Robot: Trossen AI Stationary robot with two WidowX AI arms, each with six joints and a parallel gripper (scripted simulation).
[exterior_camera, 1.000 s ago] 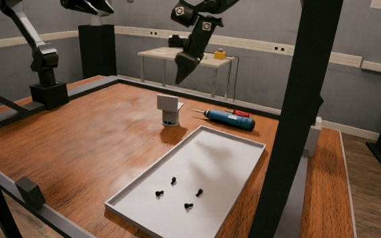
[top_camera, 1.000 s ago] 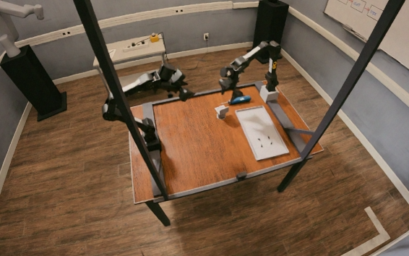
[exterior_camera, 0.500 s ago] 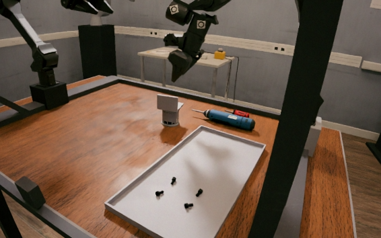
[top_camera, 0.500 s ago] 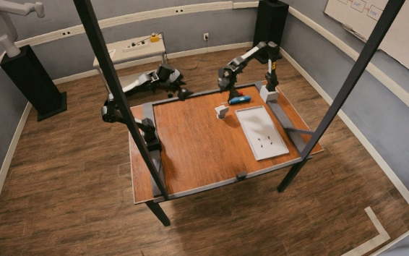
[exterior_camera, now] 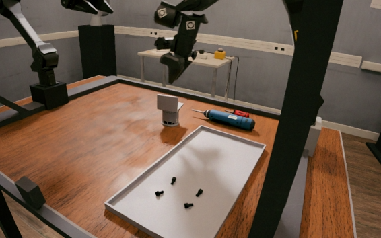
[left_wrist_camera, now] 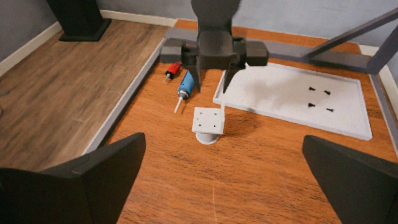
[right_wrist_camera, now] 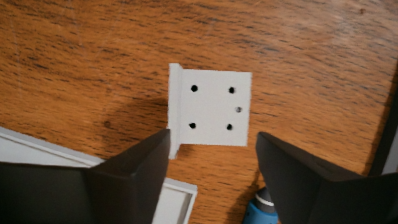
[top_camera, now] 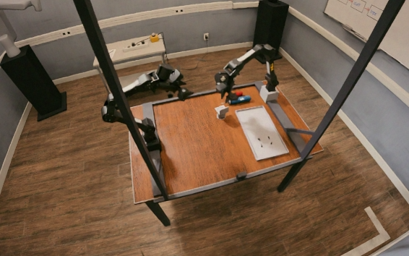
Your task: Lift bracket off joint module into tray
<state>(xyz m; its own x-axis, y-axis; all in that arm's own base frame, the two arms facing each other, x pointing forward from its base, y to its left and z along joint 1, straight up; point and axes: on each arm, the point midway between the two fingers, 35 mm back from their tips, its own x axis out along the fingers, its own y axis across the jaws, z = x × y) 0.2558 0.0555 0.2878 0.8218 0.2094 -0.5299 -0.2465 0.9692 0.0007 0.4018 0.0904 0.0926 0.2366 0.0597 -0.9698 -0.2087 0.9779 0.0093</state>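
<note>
The bracket is 1 cm ahead of my right hand, 2 cm to the left of it and 11 cm below it. Round my right hand: red tool: 13 cm ahead, 21 cm to the right, 17 cm below; joint module: 1 cm ahead, 2 cm to the left, 15 cm below; tray: 24 cm behind, 15 cm to the right, 18 cm below.
</note>
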